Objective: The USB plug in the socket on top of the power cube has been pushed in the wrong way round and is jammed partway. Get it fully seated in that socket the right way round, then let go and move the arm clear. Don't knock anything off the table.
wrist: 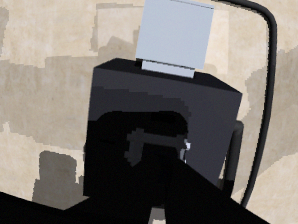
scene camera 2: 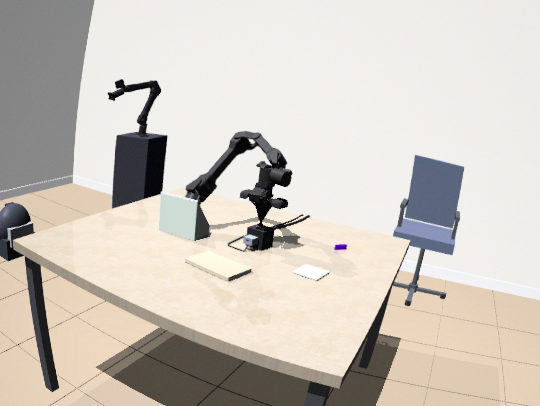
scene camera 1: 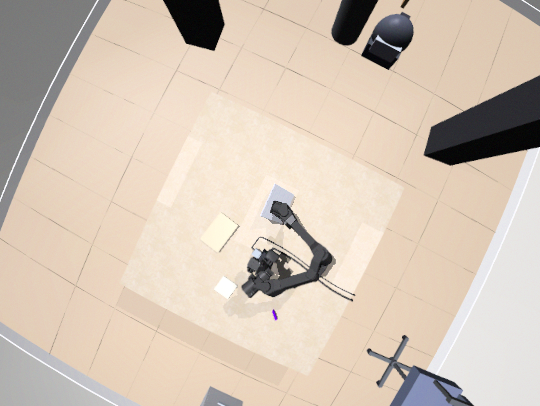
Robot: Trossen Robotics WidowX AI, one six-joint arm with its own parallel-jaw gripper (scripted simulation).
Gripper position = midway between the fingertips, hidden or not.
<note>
In view: the gripper (scene camera 2: 260, 220), a black power cube (wrist: 124, 97) and a USB socket (wrist: 138, 138).
The gripper is seen too in the wrist view (wrist: 162, 167).
</note>
